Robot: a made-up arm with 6 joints.
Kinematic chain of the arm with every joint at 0, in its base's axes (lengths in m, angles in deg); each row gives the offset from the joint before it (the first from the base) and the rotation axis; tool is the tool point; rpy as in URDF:
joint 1: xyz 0 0 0.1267 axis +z
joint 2: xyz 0 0 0 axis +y
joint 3: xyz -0.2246 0 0.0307 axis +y
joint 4: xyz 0.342 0 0.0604 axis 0.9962 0 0.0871
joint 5: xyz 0 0 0 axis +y
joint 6: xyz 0.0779 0 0.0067 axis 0.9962 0 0.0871
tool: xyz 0 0 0 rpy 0 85 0
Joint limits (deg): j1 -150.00..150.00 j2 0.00..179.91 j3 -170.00..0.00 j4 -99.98..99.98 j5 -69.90..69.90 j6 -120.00..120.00
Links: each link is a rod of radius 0.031 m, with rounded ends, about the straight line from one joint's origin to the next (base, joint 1, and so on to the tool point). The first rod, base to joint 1, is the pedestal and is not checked.
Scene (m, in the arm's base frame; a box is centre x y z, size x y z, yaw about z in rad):
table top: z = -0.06
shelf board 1: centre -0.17 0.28 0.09 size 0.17 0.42 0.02 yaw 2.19
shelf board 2: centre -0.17 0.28 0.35 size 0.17 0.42 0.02 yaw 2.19
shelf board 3: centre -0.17 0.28 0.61 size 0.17 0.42 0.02 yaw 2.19
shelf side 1: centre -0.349 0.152 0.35 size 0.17 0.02 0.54 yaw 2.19
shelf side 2: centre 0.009 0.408 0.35 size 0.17 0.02 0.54 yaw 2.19
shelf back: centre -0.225 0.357 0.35 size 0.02 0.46 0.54 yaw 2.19
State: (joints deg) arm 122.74 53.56 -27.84 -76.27 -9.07 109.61
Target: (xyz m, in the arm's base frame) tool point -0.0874 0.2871 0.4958
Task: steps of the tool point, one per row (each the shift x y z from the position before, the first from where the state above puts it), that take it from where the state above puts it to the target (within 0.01 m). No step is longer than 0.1 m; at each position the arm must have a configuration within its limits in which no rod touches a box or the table.
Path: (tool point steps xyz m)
1: 0.0605 0.0082 0.0121
2: 0.0555 -0.0049 0.0073
3: 0.0484 -0.0147 0.0028
4: 0.0403 -0.0211 -0.0013
5: 0.0328 -0.0246 -0.0049
6: 0.0267 -0.0262 -0.0078
7: -0.0236 0.0221 0.0682
8: -0.0261 0.0252 0.0641
9: -0.0326 0.0277 0.0577
10: -0.0427 0.0277 0.0500
11: -0.0550 0.0227 0.0406

